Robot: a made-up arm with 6 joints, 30 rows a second.
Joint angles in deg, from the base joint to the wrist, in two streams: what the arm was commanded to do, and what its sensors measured. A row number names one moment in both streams.
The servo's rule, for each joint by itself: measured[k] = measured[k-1] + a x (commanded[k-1-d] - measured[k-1]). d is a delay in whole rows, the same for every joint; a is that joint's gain. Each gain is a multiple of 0.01, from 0.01 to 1. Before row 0 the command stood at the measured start. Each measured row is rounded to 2 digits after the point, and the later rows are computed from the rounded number. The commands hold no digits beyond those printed.
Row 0, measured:
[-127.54 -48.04 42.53 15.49 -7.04 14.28]
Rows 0 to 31, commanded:
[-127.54 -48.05 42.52 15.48 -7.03 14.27]
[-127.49 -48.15 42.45 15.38 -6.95 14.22]
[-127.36 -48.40 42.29 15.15 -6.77 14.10]
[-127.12 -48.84 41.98 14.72 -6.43 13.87]
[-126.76 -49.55 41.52 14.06 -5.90 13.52]
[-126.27 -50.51 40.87 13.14 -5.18 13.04]
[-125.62 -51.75 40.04 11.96 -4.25 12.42]
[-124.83 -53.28 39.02 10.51 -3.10 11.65]
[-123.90 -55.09 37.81 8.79 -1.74 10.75]
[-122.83 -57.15 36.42 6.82 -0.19 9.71]
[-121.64 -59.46 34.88 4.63 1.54 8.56]
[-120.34 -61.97 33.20 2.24 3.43 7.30]
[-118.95 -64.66 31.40 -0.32 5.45 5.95]
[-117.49 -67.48 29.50 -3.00 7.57 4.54]
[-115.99 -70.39 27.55 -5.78 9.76 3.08]
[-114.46 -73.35 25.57 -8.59 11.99 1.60]
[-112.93 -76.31 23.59 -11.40 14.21 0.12]
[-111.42 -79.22 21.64 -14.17 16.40 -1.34]
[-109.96 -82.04 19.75 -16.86 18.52 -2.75]
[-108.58 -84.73 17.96 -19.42 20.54 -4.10]
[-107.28 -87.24 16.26 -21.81 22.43 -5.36]
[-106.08 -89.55 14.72 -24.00 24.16 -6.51]
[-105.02 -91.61 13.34 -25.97 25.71 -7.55]
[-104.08 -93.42 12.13 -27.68 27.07 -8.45]
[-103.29 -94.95 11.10 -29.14 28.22 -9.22]
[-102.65 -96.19 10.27 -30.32 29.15 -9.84]
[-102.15 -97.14 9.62 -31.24 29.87 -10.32]
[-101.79 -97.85 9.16 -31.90 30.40 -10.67]
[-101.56 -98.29 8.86 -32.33 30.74 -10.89]
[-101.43 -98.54 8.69 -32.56 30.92 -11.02]
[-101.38 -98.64 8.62 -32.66 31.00 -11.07]
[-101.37 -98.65 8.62 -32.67 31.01 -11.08]
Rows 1 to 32, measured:
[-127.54 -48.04 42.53 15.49 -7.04 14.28]
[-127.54 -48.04 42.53 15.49 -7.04 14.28]
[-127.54 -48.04 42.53 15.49 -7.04 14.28]
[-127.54 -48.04 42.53 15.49 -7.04 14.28]
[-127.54 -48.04 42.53 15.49 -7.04 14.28]
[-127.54 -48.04 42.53 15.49 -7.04 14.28]
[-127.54 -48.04 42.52 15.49 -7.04 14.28]
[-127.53 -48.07 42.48 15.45 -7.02 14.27]
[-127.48 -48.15 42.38 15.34 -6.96 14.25]
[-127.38 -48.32 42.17 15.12 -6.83 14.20]
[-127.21 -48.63 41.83 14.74 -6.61 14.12]
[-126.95 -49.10 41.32 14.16 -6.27 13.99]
[-126.58 -49.76 40.64 13.37 -5.79 13.80]
[-126.09 -50.64 39.78 12.34 -5.14 13.54]
[-125.48 -51.75 38.74 11.06 -4.32 13.21]
[-124.74 -53.10 37.51 9.53 -3.33 12.79]
[-123.87 -54.69 36.12 7.77 -2.16 12.28]
[-122.88 -56.51 34.57 5.78 -0.82 11.68]
[-121.78 -58.55 32.89 3.58 0.68 10.99]
[-120.58 -60.78 31.09 1.21 2.33 10.22]
[-119.29 -63.18 29.21 -1.31 4.11 9.36]
[-117.94 -65.72 27.28 -3.93 6.00 8.43]
[-116.54 -68.37 25.32 -6.62 7.97 7.43]
[-115.11 -71.08 23.37 -9.34 9.99 6.38]
[-113.67 -73.82 21.45 -12.05 12.04 5.28]
[-112.24 -76.55 19.60 -14.70 14.08 4.15]
[-110.85 -79.22 17.83 -17.26 16.08 3.01]
[-109.51 -81.80 16.18 -19.69 18.02 1.87]
[-108.25 -84.25 14.67 -21.95 19.87 0.74]
[-107.08 -86.54 13.32 -24.01 21.60 -0.36]
[-106.02 -88.64 12.14 -25.86 23.19 -1.42]
[-105.08 -90.53 11.15 -27.47 24.62 -2.43]
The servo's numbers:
d 6
a 0.28 0.25 0.53 0.36 0.24 0.12

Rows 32 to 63, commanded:
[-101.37 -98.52 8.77 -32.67 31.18 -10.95]
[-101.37 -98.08 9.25 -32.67 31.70 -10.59]
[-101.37 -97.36 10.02 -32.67 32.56 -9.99]
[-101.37 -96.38 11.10 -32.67 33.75 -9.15]
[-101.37 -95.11 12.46 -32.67 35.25 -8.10]
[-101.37 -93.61 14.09 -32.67 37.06 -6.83]
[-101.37 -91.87 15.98 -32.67 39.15 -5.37]
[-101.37 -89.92 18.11 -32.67 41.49 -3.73]
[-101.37 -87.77 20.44 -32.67 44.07 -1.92]
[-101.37 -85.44 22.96 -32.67 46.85 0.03]
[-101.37 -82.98 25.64 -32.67 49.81 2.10]
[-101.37 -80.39 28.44 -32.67 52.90 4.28]
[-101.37 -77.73 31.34 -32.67 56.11 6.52]
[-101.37 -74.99 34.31 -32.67 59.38 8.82]
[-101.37 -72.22 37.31 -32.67 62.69 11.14]
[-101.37 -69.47 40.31 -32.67 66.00 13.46]
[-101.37 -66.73 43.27 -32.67 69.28 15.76]
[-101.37 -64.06 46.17 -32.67 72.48 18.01]
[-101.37 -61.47 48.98 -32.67 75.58 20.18]
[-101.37 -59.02 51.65 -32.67 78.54 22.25]
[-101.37 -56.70 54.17 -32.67 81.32 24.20]
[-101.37 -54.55 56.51 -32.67 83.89 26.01]
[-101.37 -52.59 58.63 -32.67 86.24 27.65]
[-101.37 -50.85 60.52 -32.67 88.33 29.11]
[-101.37 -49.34 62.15 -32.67 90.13 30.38]
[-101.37 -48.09 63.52 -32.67 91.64 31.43]
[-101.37 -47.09 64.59 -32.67 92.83 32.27]
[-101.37 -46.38 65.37 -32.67 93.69 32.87]
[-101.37 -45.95 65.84 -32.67 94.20 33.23]
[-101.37 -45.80 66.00 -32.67 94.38 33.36]
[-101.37 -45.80 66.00 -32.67 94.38 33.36]
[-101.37 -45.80 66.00 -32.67 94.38 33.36]
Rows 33 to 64, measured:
[-104.26 -92.18 10.34 -28.83 25.88 -3.38]
[-103.57 -93.60 9.71 -29.94 26.96 -4.25]
[-103.01 -94.77 9.26 -30.80 27.87 -5.05]
[-102.57 -95.71 8.96 -31.43 28.60 -5.77]
[-102.24 -96.44 8.78 -31.87 29.18 -6.41]
[-102.00 -96.99 8.70 -32.16 29.62 -6.97]
[-101.82 -97.37 8.74 -32.34 29.99 -7.45]
[-101.69 -97.55 9.01 -32.46 30.40 -7.83]
[-101.60 -97.50 9.55 -32.54 30.92 -8.09]
[-101.54 -97.22 10.37 -32.59 31.60 -8.22]
[-101.49 -96.69 11.48 -32.62 32.48 -8.21]
[-101.46 -95.92 12.86 -32.64 33.58 -8.04]
[-101.43 -94.91 14.51 -32.65 34.92 -7.72]
[-101.41 -93.66 16.42 -32.66 36.50 -7.24]
[-101.40 -92.19 18.55 -32.66 38.32 -6.60]
[-101.39 -90.50 20.89 -32.66 40.37 -5.80]
[-101.38 -88.62 23.41 -32.66 42.64 -4.85]
[-101.38 -86.56 26.08 -32.66 45.10 -3.75]
[-101.38 -84.35 28.87 -32.66 47.74 -2.52]
[-101.38 -82.01 31.75 -32.66 50.53 -1.16]
[-101.38 -79.56 34.70 -32.66 53.45 0.32]
[-101.38 -77.04 37.67 -32.66 56.46 1.90]
[-101.38 -74.46 40.64 -32.66 59.54 3.56]
[-101.38 -71.86 43.57 -32.66 62.65 5.29]
[-101.38 -69.26 46.44 -32.66 65.75 7.08]
[-101.38 -66.70 49.20 -32.66 68.82 8.90]
[-101.38 -64.20 51.83 -32.66 71.82 10.74]
[-101.38 -61.79 54.31 -32.66 74.72 12.57]
[-101.38 -59.49 56.60 -32.66 77.48 14.38]
[-101.38 -57.33 58.68 -32.66 80.08 16.15]
[-101.38 -55.33 60.52 -32.66 82.49 17.86]
[-101.38 -53.52 62.11 -32.66 84.69 19.49]

